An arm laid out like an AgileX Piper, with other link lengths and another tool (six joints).
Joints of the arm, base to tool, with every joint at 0 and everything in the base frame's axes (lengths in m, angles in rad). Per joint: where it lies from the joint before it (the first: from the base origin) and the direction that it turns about. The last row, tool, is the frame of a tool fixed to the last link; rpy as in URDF.
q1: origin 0 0 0.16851 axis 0 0 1
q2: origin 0 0 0 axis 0 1 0
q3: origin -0.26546 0 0.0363 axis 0 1 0
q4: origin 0.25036 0 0.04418 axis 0.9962 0 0.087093
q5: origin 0 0 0 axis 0 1 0
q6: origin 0.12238 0 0.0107 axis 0.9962 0 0.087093
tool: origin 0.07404 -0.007 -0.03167 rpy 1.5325 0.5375 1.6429
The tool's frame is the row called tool.
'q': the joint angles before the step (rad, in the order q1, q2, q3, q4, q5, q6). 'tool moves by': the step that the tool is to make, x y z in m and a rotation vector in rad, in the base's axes. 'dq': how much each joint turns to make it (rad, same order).
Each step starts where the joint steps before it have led.
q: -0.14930 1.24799 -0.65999 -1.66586 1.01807 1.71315
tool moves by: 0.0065 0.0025 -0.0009 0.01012 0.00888 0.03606
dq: -0.00024 0.00062 -0.00638 -0.00166 -0.03741 -0.01488
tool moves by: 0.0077 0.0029 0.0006 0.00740 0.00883 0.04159
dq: 0.00014 0.00026 -0.01056 -0.00289 -0.04119 -0.01974
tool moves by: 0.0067 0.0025 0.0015 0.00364 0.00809 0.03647
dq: -0.00018 -0.00017 -0.01120 -0.00231 -0.03546 -0.02061
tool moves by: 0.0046 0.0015 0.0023 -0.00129 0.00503 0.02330
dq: 0.00049 0.00020 -0.01050 -0.00165 -0.02088 -0.01668
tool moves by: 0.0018 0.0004 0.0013 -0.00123 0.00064 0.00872
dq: -0.00050 -0.00019 -0.00466 -0.00156 -0.00818 -0.00582
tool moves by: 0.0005 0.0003 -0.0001 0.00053 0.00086 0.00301
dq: 0.00024 0.00013 -0.00033 -0.00017 -0.00276 -0.00110
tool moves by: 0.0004 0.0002 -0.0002 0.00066 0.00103 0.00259
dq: -0.00019 0.00022 -0.00012 -0.00017 -0.00281 -0.00095
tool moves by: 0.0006 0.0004 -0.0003 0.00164 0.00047 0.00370
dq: 0.00001 0.00005 -0.00008 0.00003 -0.00405 -0.00041
